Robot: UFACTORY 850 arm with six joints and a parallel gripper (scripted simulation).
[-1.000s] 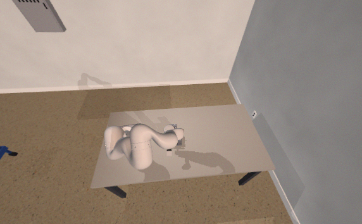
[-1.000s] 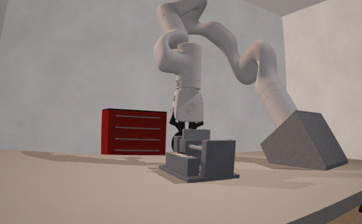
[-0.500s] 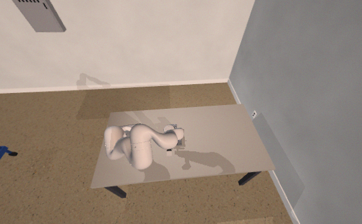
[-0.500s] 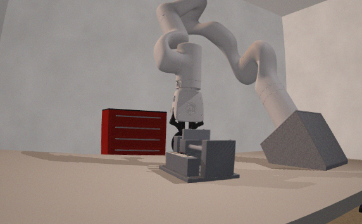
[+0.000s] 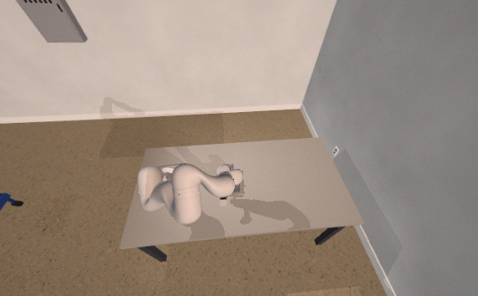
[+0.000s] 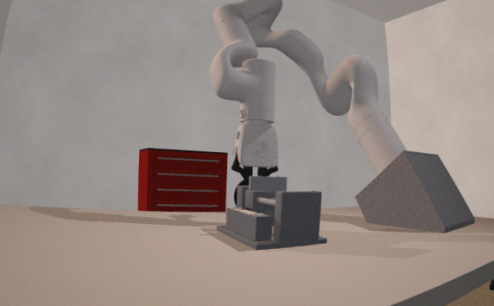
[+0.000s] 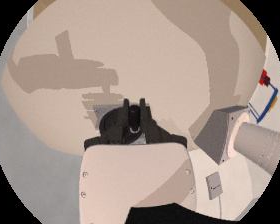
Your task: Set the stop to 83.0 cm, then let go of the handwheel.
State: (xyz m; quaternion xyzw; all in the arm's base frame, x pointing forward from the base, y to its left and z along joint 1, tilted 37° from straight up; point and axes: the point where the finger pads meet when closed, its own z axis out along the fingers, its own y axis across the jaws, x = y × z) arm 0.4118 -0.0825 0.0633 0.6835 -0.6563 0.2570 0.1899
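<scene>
Right now the handwheel is 20 mm to the left of my hand, 10 mm below it and 10 mm ahead of it.
</scene>
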